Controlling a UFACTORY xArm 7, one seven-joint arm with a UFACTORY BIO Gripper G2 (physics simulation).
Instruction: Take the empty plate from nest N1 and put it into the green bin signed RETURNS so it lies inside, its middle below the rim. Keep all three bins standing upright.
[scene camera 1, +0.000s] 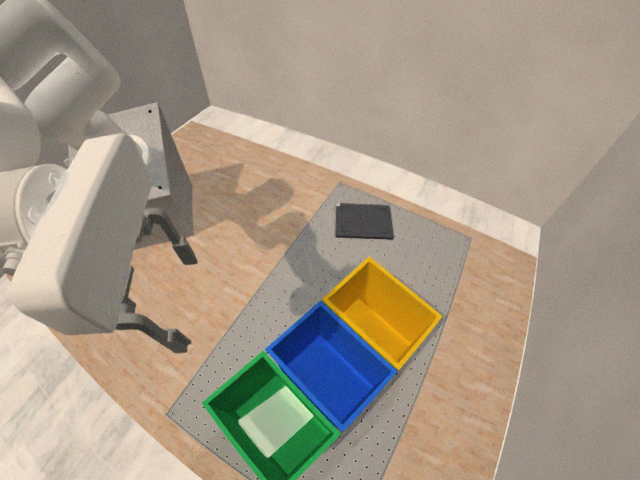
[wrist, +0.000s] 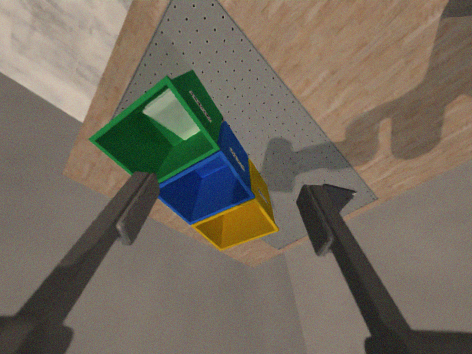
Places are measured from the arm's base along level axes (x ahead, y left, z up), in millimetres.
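Where they show: hand, tool point: (scene camera 1: 180, 292) (wrist: 229, 210).
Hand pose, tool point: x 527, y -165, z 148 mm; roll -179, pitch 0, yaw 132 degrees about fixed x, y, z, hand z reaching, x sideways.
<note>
Each offset is from my tool point to the top centre of the thing. Level surfaces: height alone.
A pale, whitish plate (scene camera 1: 276, 421) (wrist: 172, 115) lies inside the green bin @[135 mm ahead, 52 mm right, 199 mm down] (scene camera 1: 305, 397) (wrist: 131, 109), within its walls. The green bin stands upright at the end of the row. The blue bin @[161 mm ahead, 78 mm left, 199 mm down] (scene camera 1: 330, 374) (wrist: 202, 187) and the yellow bin @[186 mm ahead, 208 mm left, 199 mm down] (scene camera 1: 379, 320) (wrist: 245, 225) stand upright beside it. A dark flat nest @[6 mm ahead, 498 mm left, 364 mm down] (scene camera 1: 364, 221) (wrist: 342, 197) lies near the far end of the board with no plate on it; its label cannot be read. My gripper (scene camera 1: 185, 298) (wrist: 226, 187) is open with nothing between its fingers, up in the air away from the bins.
The bins and the dark nest are on a grey perforated board @[379 mm down] (scene camera 1: 258, 315) (wrist: 250, 95) over a wooden table @[392 mm down] (scene camera 1: 227, 279) (wrist: 320, 60). A grey pedestal block (scene camera 1: 178, 191) stands behind the gripper. Beige walls (scene camera 1: 413, 103) rise behind the table. The arm's shadow falls across the board.
</note>
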